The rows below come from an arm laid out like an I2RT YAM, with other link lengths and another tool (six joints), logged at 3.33 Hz.
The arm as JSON. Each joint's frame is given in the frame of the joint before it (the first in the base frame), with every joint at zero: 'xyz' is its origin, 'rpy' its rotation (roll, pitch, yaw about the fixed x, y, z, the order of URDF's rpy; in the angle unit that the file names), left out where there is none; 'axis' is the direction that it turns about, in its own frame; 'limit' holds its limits. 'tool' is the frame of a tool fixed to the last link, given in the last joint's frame.
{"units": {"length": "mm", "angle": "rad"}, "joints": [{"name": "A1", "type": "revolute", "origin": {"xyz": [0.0, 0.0, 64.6]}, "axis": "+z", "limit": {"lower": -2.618, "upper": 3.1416}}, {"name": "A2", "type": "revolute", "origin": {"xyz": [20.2, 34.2, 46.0]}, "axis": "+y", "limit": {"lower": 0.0, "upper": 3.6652}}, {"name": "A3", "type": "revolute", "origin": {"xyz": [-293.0, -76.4, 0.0]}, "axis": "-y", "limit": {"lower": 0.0, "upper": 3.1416}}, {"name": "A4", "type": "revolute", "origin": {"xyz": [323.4, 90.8, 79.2]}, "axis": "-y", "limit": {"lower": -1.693, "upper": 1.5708}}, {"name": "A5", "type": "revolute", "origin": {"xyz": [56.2, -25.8, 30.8]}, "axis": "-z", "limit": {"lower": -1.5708, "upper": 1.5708}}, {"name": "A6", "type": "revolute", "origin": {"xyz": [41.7, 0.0, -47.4]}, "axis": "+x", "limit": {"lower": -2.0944, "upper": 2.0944}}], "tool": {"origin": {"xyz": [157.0, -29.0, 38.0], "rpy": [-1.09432, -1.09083, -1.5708]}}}
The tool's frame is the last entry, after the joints.
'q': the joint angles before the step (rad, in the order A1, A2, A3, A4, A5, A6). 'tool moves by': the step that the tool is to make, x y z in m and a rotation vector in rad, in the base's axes. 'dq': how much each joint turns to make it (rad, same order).
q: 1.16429, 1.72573, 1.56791, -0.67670, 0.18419, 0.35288
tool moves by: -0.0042, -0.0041, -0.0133, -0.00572, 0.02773, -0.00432
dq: -0.00005, -0.00926, -0.03679, 0.00798, -0.01451, 0.01890
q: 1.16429, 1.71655, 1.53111, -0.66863, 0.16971, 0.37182
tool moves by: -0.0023, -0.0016, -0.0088, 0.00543, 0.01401, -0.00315
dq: 0.00006, -0.00785, -0.03156, 0.02111, -0.00923, 0.01244
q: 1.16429, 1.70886, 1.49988, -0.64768, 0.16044, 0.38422
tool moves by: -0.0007, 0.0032, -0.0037, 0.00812, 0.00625, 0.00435
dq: 0.00035, 0.00479, -0.00629, 0.01562, -0.00938, 0.00290
